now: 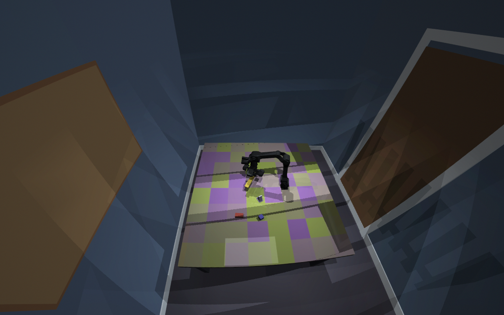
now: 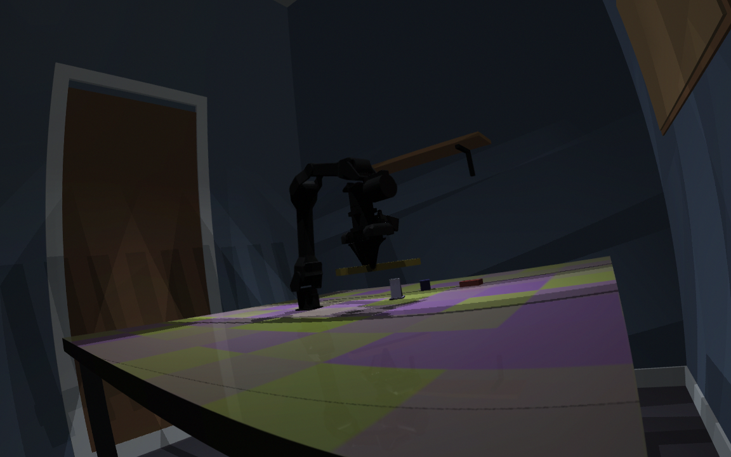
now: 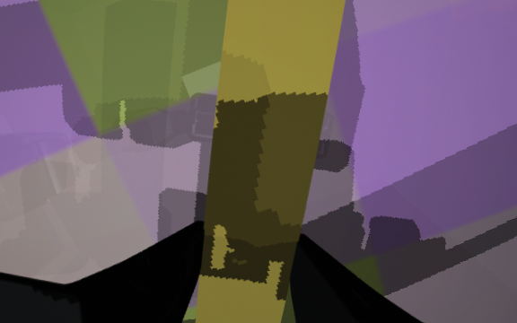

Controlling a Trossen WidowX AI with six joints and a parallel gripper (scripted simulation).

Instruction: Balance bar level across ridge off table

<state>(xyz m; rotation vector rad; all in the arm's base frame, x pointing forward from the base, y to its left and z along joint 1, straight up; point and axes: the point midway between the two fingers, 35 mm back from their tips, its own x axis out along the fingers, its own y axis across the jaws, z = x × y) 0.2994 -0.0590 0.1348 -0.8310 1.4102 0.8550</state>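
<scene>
Now: the yellow bar 20 mm to the left of my gripper tip and 10 mm ahead of it. The rest, counted from my gripper tip: blue block 360 mm to the left, 80 mm below, 50 mm behind; then red block 330 mm to the left, 130 mm ahead, 90 mm below.
</scene>
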